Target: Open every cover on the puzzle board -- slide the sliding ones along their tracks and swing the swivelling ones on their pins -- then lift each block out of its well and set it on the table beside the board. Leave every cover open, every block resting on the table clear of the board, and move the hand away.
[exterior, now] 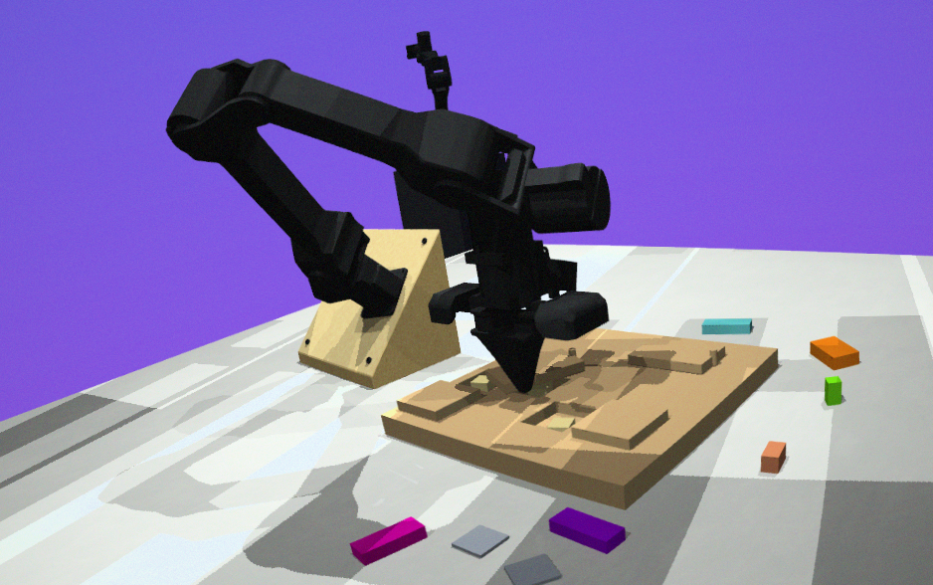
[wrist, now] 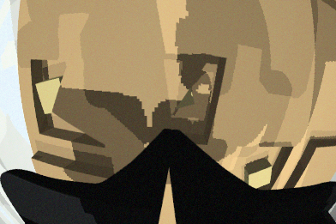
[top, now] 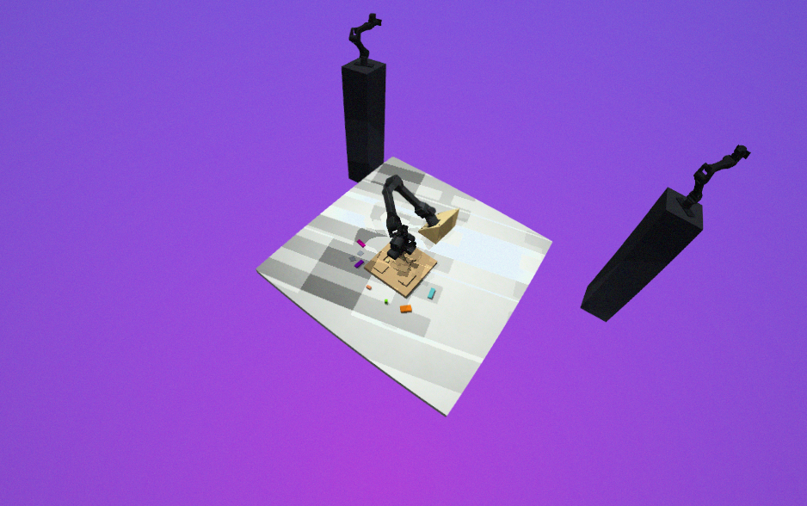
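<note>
The tan puzzle board lies 4 cm ahead of my gripper tip and 3 cm to the left of it. From my gripper tip the other things lie so: cyan piece 27 cm to the left, 11 cm ahead, 2 cm below; then magenta piece 24 cm to the right, 5 cm ahead, 2 cm below; then purple piece 18 cm ahead, 16 cm to the right, 2 cm below.
</note>
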